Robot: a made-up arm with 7 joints. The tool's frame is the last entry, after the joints. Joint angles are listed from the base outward.
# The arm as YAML. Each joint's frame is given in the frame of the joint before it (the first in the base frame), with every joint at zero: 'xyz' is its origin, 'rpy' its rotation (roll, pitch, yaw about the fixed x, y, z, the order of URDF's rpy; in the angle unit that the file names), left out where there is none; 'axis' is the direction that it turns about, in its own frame. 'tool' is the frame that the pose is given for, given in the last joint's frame.
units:
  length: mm
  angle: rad
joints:
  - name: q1
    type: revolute
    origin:
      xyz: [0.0, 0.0, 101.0]
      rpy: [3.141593, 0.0, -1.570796]
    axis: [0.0, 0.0, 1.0]
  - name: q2
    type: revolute
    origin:
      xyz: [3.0, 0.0, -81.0]
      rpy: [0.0, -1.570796, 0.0]
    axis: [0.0, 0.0, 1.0]
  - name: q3
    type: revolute
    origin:
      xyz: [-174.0, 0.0, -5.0]
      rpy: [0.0, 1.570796, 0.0]
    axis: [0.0, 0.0, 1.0]
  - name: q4
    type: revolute
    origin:
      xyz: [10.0, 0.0, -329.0]
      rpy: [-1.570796, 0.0, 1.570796]
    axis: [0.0, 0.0, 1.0]
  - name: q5
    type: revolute
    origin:
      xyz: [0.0, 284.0, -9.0]
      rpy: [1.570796, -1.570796, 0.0]
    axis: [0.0, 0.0, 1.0]
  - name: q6
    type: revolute
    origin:
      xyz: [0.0, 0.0, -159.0]
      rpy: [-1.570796, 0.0, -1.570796]
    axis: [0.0, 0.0, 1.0]
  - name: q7
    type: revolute
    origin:
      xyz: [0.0, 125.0, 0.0]
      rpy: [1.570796, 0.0, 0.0]
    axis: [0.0, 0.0, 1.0]
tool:
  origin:
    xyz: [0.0, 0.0, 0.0]
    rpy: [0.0, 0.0, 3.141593]
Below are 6 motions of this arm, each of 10 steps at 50 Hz.
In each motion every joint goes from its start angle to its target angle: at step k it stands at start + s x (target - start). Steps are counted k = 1, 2, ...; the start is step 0. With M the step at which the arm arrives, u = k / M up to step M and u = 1 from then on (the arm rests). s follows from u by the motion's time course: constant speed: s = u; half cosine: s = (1 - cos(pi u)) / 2; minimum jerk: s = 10 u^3 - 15 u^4 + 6 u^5.
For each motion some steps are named. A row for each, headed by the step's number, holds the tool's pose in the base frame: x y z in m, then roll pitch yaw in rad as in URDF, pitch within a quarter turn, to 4 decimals.
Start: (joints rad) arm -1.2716 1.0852 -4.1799 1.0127 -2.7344 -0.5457 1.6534
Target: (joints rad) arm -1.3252 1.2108 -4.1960 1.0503 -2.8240 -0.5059 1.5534
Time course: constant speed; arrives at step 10
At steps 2, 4, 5, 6, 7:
2: 0.5526 0.3936 0.7707 -2.9346 0.8929 -0.3522
4: 0.5549 0.4105 0.7544 -2.9321 0.8988 -0.3146
5: 0.5559 0.4188 0.7461 -2.9305 0.9018 -0.2957
6: 0.5568 0.4270 0.7378 -2.9287 0.9050 -0.2768
7: 0.5576 0.4351 0.7294 -2.9267 0.9082 -0.2577

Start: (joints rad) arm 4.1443 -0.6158 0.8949 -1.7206 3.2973 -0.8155 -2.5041
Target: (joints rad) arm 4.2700 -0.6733 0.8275 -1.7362 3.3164 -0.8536 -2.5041
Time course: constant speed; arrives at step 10
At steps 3, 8, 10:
3: -0.0251 -0.7106 0.3760 -1.7238 -0.3199 0.0216
8: -0.0505 -0.7135 0.3488 -1.6916 -0.3169 -0.0123
10: -0.0608 -0.7141 0.3379 -1.6787 -0.3163 -0.0258

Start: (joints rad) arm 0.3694 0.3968 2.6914 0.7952 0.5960 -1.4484 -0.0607
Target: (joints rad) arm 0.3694 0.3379 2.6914 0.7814 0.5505 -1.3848 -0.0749
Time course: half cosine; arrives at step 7
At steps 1, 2, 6, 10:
1: 0.0829 -0.2084 1.0907 2.2781 -0.9801 -2.8716
2: 0.0766 -0.2052 1.0934 2.2994 -0.9677 -2.8858
6: 0.0416 -0.1872 1.1068 2.4046 -0.8967 -2.9512
10: 0.0393 -0.1860 1.1076 2.4109 -0.8919 -2.9548

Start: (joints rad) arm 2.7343 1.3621 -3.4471 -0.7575 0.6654 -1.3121 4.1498
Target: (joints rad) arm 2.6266 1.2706 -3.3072 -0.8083 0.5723 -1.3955 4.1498
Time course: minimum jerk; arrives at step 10
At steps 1, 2, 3, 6, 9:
1: -0.7549 -0.3892 -0.0407 -0.0818 -0.3827 1.7937
2: -0.7533 -0.3910 -0.0382 -0.0835 -0.3876 1.7955
3: -0.7499 -0.3949 -0.0328 -0.0870 -0.3981 1.7992
6: -0.7329 -0.4128 -0.0054 -0.1028 -0.4480 1.8135
9: -0.7227 -0.4225 0.0116 -0.1108 -0.4762 1.8188

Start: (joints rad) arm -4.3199 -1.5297 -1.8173 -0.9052 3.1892 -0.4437 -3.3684
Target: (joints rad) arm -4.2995 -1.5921 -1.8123 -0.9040 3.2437 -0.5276 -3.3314
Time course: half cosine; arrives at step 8
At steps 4, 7, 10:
4: -0.0099 0.9712 0.3099 1.7224 0.3588 0.0526
7: 0.0056 0.9742 0.2841 1.6983 0.3349 -0.0104
10: 0.0068 0.9745 0.2819 1.6963 0.3329 -0.0155

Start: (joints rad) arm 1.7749 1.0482 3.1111 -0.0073 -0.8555 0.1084 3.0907
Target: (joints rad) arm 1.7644 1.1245 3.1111 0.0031 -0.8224 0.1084 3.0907
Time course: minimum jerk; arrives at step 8
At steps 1, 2, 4, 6, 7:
1: -0.1868 -0.9065 0.7195 -2.2367 0.4777 -0.6507
2: -0.1866 -0.9099 0.7138 -2.2321 0.4825 -0.6490
4: -0.1857 -0.9249 0.6876 -2.2109 0.5041 -0.6412
6: -0.1844 -0.9392 0.6611 -2.1894 0.5258 -0.6325
7: -0.1841 -0.9422 0.6552 -2.1847 0.5306 -0.6305

